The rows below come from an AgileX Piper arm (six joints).
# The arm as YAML. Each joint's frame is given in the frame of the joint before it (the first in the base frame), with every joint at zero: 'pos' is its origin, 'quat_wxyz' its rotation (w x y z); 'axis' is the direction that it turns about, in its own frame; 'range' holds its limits. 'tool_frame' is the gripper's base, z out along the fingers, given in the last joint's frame.
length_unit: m
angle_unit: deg
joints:
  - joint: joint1
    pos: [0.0, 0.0, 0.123]
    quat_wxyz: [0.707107, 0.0, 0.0, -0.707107]
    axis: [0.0, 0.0, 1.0]
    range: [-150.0, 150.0]
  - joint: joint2
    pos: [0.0, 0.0, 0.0]
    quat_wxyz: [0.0, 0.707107, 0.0, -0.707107]
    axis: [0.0, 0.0, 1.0]
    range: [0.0, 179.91]
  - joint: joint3
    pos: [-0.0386, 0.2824, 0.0]
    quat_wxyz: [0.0, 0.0, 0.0, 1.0]
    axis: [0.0, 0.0, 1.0]
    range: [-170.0, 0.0]
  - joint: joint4
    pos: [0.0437, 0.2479, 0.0]
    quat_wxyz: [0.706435, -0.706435, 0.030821, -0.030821]
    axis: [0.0, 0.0, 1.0]
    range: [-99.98, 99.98]
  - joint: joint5
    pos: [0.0, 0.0, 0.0]
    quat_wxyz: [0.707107, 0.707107, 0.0, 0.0]
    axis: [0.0, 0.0, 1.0]
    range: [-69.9, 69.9]
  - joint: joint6
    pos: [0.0, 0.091, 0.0]
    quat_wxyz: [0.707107, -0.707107, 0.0, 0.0]
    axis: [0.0, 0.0, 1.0]
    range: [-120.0, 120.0]
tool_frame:
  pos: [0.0, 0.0, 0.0]
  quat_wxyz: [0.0, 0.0, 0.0, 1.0]
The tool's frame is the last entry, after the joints.
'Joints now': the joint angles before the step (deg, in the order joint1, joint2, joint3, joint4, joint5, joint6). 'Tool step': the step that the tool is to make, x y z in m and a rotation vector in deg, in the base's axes. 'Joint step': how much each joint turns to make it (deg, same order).
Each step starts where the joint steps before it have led.
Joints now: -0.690, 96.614, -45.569, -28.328, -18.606, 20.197
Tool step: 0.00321, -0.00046, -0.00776, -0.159, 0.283, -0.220
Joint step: 0.001, 1.667, -0.091, 2.445, -1.030, -2.535
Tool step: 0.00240, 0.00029, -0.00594, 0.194, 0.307, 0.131
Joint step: -0.002, 1.293, -0.133, 0.467, -0.867, -0.468
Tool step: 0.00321, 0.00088, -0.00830, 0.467, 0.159, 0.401
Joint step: 0.002, 1.838, -0.136, 0.260, -1.653, -0.283
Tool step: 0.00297, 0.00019, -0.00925, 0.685, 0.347, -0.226
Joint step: -0.002, 1.945, -0.094, 1.226, -1.524, -0.680
